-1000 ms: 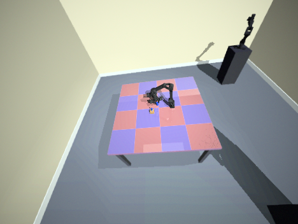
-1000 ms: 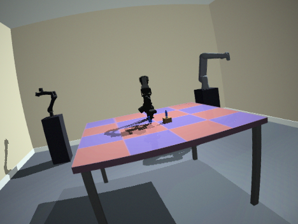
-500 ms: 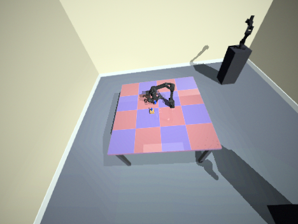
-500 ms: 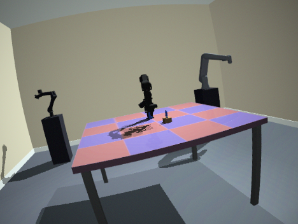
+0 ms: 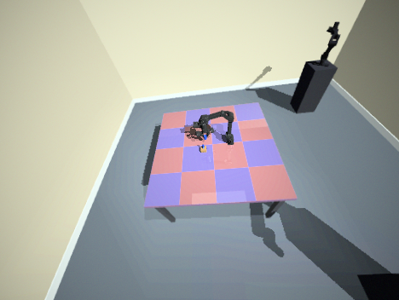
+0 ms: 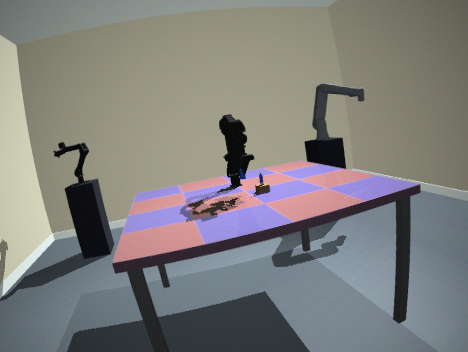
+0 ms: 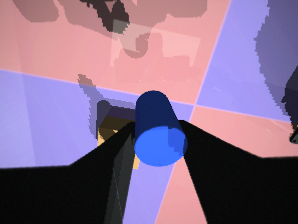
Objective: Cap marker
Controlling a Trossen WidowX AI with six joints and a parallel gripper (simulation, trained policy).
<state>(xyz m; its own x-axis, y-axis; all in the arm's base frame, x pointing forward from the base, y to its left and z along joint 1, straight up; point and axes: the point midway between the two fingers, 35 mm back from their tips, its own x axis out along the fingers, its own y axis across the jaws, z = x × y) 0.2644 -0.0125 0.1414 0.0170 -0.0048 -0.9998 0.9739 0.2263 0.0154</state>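
The small tan holder block lies 90 mm below my gripper tip, 80 mm to the left of it and 30 mm ahead of it. From my gripper tip the other things lie so: blue cap right at my gripper tip.
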